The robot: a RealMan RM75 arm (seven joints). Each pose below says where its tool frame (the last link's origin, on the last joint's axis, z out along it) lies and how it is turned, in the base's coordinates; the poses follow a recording.
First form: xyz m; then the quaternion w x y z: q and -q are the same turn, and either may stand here.
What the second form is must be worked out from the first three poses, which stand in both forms.
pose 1, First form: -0.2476 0.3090 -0.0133 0.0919 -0.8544 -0.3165 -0.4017
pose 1, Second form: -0.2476 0.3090 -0.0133 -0.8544 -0.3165 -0.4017 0.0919
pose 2, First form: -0.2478 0.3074 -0.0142 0.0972 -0.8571 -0.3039 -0.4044
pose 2, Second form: -0.2478 0.3074 -0.0142 -0.8571 -0.3039 -0.4044 0.0972
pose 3, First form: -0.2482 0.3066 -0.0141 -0.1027 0.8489 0.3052 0.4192
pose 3, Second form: -0.2482 0.3066 -0.0141 -0.8489 -0.3052 -0.4192 0.1027
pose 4, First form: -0.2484 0.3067 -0.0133 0.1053 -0.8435 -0.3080 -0.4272
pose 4, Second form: -0.2484 0.3067 -0.0133 -0.8435 -0.3080 -0.4272 0.1053
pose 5, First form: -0.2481 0.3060 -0.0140 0.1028 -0.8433 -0.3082 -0.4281
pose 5, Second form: -0.2481 0.3060 -0.0140 -0.8433 -0.3082 -0.4281 0.1028
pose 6, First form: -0.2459 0.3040 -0.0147 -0.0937 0.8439 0.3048 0.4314
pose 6, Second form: -0.2459 0.3040 -0.0147 -0.8439 -0.3048 -0.4314 0.0937
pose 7, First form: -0.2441 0.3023 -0.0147 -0.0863 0.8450 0.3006 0.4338
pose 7, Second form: -0.2441 0.3023 -0.0147 -0.8450 -0.3006 -0.4338 0.0863
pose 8, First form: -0.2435 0.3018 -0.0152 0.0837 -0.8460 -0.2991 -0.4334
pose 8, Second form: -0.2435 0.3018 -0.0152 -0.8460 -0.2991 -0.4334 0.0837
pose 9, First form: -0.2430 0.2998 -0.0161 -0.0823 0.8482 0.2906 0.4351
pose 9, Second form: -0.2430 0.2998 -0.0161 -0.8482 -0.2906 -0.4351 0.0823
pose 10, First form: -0.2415 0.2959 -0.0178 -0.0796 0.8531 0.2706 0.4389
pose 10, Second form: -0.2415 0.2959 -0.0178 -0.8531 -0.2706 -0.4389 0.0796
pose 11, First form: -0.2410 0.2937 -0.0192 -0.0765 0.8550 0.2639 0.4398
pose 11, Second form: -0.2410 0.2937 -0.0192 -0.8550 -0.2639 -0.4398 0.0765
